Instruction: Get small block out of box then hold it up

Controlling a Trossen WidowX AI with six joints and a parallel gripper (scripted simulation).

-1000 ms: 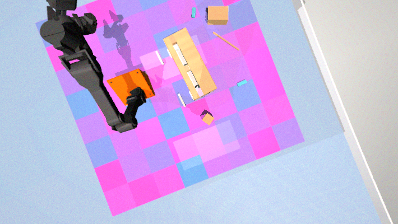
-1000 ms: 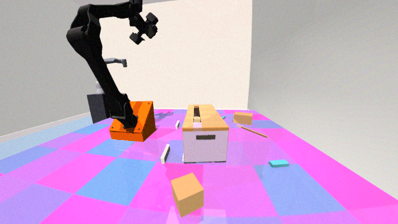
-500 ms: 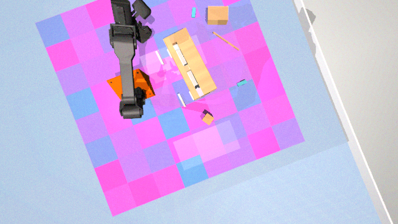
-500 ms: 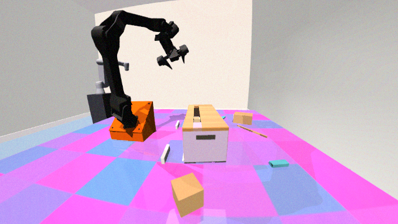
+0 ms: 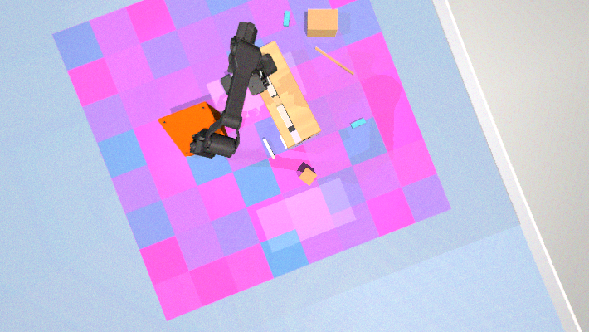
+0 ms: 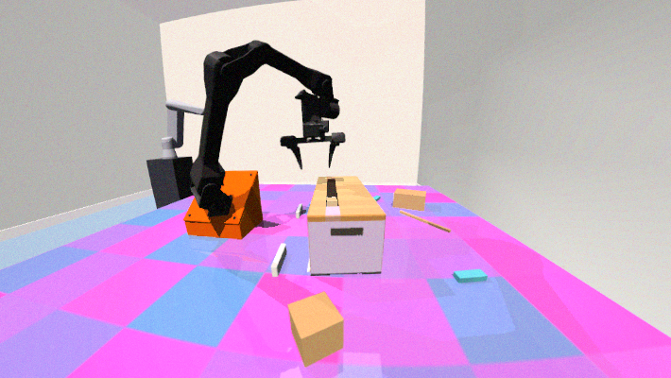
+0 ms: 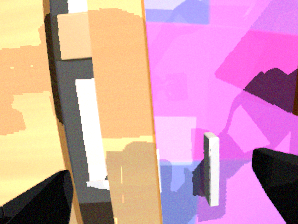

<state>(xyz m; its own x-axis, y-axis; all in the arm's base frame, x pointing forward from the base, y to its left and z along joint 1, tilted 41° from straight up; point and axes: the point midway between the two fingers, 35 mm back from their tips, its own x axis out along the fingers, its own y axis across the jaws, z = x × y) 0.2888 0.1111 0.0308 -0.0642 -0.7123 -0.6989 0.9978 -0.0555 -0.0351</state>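
Right now the small tan block is 5 cm ahead of my gripper tip, 7 cm to the right of it and 9 cm below it. The rest, counted from my gripper tip: larger tan box: 37 cm ahead, 14 cm to the left, 15 cm below; thin stick: 35 cm ahead, 2 cm to the right, 17 cm below.
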